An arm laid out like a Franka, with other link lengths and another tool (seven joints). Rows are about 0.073 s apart.
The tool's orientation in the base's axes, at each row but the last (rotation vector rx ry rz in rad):
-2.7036 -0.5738 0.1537
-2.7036 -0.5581 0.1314
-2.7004 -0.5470 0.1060
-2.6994 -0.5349 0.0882
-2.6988 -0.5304 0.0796
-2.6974 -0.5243 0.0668
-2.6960 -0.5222 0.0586
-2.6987 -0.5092 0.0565
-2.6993 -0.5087 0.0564
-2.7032 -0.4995 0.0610
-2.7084 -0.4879 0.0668
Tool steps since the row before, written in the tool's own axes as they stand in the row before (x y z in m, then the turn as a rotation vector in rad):
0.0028 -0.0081 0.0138 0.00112 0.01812 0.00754
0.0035 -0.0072 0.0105 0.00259 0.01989 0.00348
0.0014 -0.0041 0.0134 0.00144 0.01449 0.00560
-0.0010 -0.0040 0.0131 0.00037 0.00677 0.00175
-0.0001 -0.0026 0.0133 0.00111 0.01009 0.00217
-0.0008 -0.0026 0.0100 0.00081 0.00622 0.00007
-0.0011 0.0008 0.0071 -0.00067 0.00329 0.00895
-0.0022 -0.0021 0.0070 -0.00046 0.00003 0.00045
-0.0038 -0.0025 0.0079 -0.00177 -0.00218 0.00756
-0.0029 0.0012 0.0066 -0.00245 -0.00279 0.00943
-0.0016 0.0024 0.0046 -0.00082 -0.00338 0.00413
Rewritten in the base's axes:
-0.0029 0.0126 -0.0098 0.00638 -0.01239 -0.01387
-0.0011 0.0111 -0.0070 0.00904 -0.01470 -0.01081
-0.0022 0.0088 -0.0108 0.00572 -0.00980 -0.01071
-0.0041 0.0077 -0.0106 0.00251 -0.00501 -0.00421
-0.0027 0.0070 -0.0113 0.00431 -0.00741 -0.00585
-0.0028 0.0056 -0.0082 0.00293 -0.00499 -0.00244
-0.0015 0.0015 -0.0069 -0.00048 0.00026 -0.00954
-0.0035 0.0036 -0.0057 -0.00047 -0.00002 -0.00044
-0.0053 0.0037 -0.0064 -0.00323 0.00403 -0.00619
-0.0030 0.0004 -0.0066 -0.00428 0.00501 -0.00770
-0.0012 -0.0010 -0.0052 -0.00234 0.00415 -0.00255

